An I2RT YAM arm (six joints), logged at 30 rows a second.
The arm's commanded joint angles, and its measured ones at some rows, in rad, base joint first. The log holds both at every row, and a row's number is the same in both.
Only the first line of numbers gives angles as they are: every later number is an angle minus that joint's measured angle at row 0.
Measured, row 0:
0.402, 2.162, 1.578, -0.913, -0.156, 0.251
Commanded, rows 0 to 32:
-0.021, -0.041, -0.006, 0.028, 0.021, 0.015
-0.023, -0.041, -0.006, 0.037, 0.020, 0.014
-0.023, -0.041, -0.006, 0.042, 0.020, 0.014
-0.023, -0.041, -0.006, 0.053, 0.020, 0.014
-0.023, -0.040, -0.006, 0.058, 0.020, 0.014
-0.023, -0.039, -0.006, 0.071, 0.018, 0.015
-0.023, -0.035, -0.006, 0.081, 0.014, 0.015
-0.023, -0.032, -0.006, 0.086, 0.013, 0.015
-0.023, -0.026, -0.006, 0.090, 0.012, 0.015
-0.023, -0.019, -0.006, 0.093, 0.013, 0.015
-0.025, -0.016, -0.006, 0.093, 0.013, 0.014
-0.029, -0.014, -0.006, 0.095, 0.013, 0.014
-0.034, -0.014, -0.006, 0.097, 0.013, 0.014
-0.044, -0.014, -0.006, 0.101, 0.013, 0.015
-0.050, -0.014, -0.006, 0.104, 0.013, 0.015
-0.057, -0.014, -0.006, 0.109, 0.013, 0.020
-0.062, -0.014, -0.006, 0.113, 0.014, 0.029
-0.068, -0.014, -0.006, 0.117, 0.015, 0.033
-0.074, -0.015, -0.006, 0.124, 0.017, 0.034
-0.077, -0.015, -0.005, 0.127, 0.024, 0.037
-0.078, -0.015, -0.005, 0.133, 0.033, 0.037
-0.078, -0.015, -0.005, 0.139, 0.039, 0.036
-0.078, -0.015, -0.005, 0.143, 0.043, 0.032
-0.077, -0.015, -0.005, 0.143, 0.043, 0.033
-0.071, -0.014, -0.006, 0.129, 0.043, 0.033
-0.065, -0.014, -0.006, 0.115, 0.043, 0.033
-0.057, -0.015, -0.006, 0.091, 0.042, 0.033
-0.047, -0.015, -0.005, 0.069, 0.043, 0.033
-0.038, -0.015, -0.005, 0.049, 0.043, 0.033
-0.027, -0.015, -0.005, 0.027, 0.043, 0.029
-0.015, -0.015, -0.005, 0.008, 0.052, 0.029
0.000, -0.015, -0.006, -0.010, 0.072, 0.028
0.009, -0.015, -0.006, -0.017, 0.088, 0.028
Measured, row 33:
-0.030, 0.000, -0.001, 0.000, 0.042, 0.036
